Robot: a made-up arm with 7 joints. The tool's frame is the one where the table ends. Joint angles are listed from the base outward.
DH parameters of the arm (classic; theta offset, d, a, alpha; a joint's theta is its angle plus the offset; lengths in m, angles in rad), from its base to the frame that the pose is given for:
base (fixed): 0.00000 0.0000 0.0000 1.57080
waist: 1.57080 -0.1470 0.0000 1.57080
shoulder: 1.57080 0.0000 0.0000 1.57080
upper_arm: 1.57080 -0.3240 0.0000 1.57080
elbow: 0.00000 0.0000 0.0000 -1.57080
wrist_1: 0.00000 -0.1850 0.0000 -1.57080
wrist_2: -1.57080 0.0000 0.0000 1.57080
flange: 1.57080 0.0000 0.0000 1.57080
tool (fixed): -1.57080 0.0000 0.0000 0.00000
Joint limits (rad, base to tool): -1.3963..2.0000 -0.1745..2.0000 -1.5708..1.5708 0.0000..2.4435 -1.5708..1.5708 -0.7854..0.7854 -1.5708..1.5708
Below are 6 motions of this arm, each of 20 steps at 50 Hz.
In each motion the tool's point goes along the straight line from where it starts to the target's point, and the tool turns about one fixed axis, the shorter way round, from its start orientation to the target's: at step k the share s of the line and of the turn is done. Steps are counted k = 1, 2, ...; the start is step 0. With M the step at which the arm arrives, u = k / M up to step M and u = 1 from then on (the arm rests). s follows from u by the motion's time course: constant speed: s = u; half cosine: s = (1 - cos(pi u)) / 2; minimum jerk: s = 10 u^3 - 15 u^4 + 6 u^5.
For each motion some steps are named. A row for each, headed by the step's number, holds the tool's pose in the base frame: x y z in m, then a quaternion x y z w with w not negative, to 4 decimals.
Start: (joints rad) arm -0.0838 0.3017 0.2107 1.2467 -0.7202 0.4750 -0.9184
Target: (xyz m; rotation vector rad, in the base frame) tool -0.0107 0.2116 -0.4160 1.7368 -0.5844 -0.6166
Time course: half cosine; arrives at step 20
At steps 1, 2, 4, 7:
1: 0.1403 0.2953 -0.3681 0.7540 -0.3247 -0.0659 0.5672
2: 0.1375 0.2937 -0.3690 0.7540 -0.3234 -0.0695 0.5675
4: 0.1267 0.2878 -0.3724 0.7540 -0.3184 -0.0838 0.5684
7: 0.0997 0.2728 -0.3810 0.7533 -0.3056 -0.1193 0.5700

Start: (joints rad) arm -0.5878 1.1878 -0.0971 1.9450 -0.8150 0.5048 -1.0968
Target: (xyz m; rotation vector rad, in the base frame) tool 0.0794 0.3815 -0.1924 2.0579 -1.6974 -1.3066
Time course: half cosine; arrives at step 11
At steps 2, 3, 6, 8, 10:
2: 0.0808 0.3788 -0.1880 0.6756 -0.5944 -0.4111 0.1458
3: 0.0806 0.3791 -0.1885 0.6772 -0.5920 -0.4140 0.1397
6: 0.0800 0.3802 -0.1904 0.6839 -0.5814 -0.4259 0.1137
8: 0.0797 0.3810 -0.1916 0.6878 -0.5743 -0.4333 0.0968
10: 0.0794 0.3814 -0.1923 0.6900 -0.5699 -0.4377 0.0868

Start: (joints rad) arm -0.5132 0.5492 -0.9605 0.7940 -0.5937 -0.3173 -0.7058
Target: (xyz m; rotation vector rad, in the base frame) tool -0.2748 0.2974 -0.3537 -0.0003 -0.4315 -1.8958
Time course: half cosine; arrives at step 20
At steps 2, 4, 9, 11, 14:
2: -0.1548 0.2918 -0.4217 0.0496 -0.3589 -0.6265 0.6901
4: -0.1636 0.2922 -0.4168 0.0461 -0.3469 -0.6414 0.6827
9: -0.2037 0.2941 -0.3940 0.0296 -0.2902 -0.7065 0.6449
11: -0.2229 0.2950 -0.3831 0.0216 -0.2620 -0.7354 0.6246
14: -0.2495 0.2962 -0.3681 0.0105 -0.2222 -0.7727 0.5945

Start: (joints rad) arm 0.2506 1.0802 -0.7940 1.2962 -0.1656 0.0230 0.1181
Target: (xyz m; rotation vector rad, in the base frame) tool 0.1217 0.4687 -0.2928 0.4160 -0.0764 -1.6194
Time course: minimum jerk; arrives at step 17
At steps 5, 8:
5: 0.1814 0.4252 -0.2552 0.2377 -0.2994 -0.6224 0.6830
8: 0.1610 0.4401 -0.2681 0.2215 -0.2101 -0.6616 0.6849

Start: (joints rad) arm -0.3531 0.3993 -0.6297 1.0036 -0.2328 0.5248 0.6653
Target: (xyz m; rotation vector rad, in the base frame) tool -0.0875 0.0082 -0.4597 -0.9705 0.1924 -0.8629
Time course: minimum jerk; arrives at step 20
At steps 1, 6, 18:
1: -0.0290 0.2267 -0.4432 -0.1928 0.1333 -0.4252 0.8742
6: -0.0385 0.1913 -0.4458 -0.2362 0.1268 -0.4235 0.8653
18: -0.0870 0.0101 -0.4596 -0.4491 0.0898 -0.4015 0.7932

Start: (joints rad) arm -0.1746 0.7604 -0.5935 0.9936 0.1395 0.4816 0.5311
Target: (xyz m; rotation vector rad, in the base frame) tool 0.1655 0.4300 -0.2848 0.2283 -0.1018 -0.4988
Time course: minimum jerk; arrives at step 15
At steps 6, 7, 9, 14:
6: 0.0953 0.3939 -0.3528 0.0094 0.0119 -0.2984 0.9543
7: 0.1077 0.4002 -0.3408 0.0277 0.0009 -0.2895 0.9568
9: 0.1329 0.4132 -0.3164 0.0648 -0.0214 -0.2710 0.9601
14: 0.1652 0.4299 -0.2851 0.1123 -0.0500 -0.2464 0.9613

